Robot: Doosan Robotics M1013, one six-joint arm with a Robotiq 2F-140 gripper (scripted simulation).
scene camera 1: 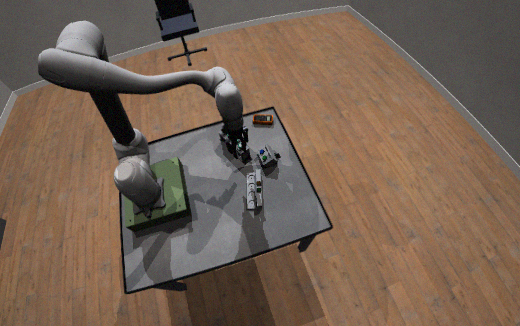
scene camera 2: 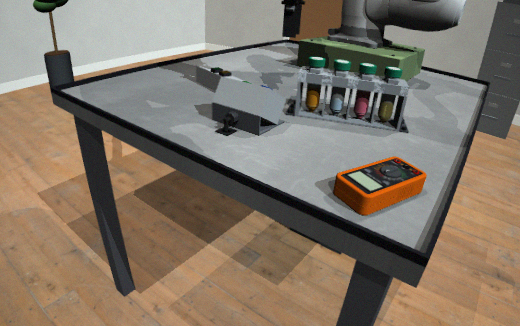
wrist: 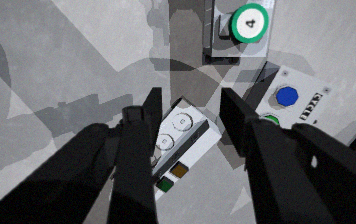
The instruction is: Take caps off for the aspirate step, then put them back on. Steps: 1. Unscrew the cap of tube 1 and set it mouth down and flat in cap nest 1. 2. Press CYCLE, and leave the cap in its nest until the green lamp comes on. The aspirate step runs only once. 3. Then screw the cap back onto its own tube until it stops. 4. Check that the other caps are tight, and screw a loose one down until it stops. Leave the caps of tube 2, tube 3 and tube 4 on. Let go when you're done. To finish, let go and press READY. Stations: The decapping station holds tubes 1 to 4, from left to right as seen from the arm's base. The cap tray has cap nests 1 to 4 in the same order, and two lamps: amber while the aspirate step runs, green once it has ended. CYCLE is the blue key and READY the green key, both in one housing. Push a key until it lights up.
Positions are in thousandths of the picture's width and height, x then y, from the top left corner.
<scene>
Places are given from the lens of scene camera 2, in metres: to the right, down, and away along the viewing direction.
grey key housing (scene camera 2: 486, 333): -0.01, -0.10, 0.61
table edge (scene camera 2: 709, 722): 0.12, 0.08, 0.38
The marked spots on the grey key housing and the table edge are 0.33 m apart.
</scene>
